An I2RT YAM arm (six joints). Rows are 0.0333 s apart.
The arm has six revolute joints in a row. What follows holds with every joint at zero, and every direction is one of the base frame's.
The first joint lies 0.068 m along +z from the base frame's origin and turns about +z.
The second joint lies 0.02 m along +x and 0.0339 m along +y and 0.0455 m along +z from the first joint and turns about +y.
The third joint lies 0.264 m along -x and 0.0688 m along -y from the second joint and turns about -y.
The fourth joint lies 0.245 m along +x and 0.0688 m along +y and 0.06 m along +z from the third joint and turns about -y.
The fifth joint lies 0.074 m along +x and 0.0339 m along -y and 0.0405 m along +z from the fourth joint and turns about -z.
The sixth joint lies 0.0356 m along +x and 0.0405 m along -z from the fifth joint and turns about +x.
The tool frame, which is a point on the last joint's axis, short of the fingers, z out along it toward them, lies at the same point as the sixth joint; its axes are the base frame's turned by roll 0, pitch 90 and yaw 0 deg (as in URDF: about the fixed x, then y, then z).
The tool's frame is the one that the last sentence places.
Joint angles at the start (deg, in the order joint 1, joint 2, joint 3, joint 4, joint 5, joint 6):
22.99, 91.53, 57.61, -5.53, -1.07, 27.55
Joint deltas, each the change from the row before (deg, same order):
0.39, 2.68, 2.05, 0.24, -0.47, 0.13
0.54, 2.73, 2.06, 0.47, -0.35, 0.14
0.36, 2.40, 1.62, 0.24, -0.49, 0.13
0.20, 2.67, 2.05, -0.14, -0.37, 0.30
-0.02, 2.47, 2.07, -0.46, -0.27, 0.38
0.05, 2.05, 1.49, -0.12, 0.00, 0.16
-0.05, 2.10, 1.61, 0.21, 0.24, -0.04
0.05, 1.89, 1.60, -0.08, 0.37, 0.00
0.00, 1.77, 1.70, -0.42, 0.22, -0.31
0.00, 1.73, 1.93, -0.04, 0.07, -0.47
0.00, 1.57, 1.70, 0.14, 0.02, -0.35
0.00, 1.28, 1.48, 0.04, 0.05, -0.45
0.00, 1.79, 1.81, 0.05, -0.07, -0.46
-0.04, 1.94, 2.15, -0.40, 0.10, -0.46
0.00, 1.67, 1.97, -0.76, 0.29, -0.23
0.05, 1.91, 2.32, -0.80, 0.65, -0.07
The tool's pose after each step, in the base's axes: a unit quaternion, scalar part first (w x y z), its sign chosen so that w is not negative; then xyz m. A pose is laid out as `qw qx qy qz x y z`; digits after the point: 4 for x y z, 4 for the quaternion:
0.3772 0.0283 0.9052 0.1937 0.3295 0.1435 0.2171
0.3734 0.0239 0.9060 0.1977 0.3382 0.1513 0.2128
0.3670 0.0204 0.9081 0.2009 0.3454 0.1574 0.2073
0.3593 0.0201 0.9108 0.2025 0.3539 0.1630 0.2014
0.3515 0.0226 0.9137 0.2025 0.3623 0.1669 0.1959
0.3463 0.0237 0.9161 0.2008 0.3688 0.1702 0.1902
0.3453 0.0247 0.9171 0.1979 0.3762 0.1730 0.1849
0.3439 0.0257 0.9184 0.1941 0.3827 0.1762 0.1803
0.3417 0.0241 0.9201 0.1898 0.3890 0.1789 0.1763
0.3439 0.0205 0.9197 0.1885 0.3962 0.1821 0.1742
0.3465 0.0177 0.9188 0.1882 0.4027 0.1851 0.1721
0.3491 0.0142 0.9180 0.1873 0.4082 0.1875 0.1706
0.3502 0.0103 0.9178 0.1867 0.4149 0.1906 0.1670
0.3499 0.0073 0.9185 0.1838 0.4223 0.1935 0.1631
0.3480 0.0065 0.9202 0.1794 0.4282 0.1961 0.1597
0.3474 0.0078 0.9215 0.1733 0.4351 0.1992 0.1560

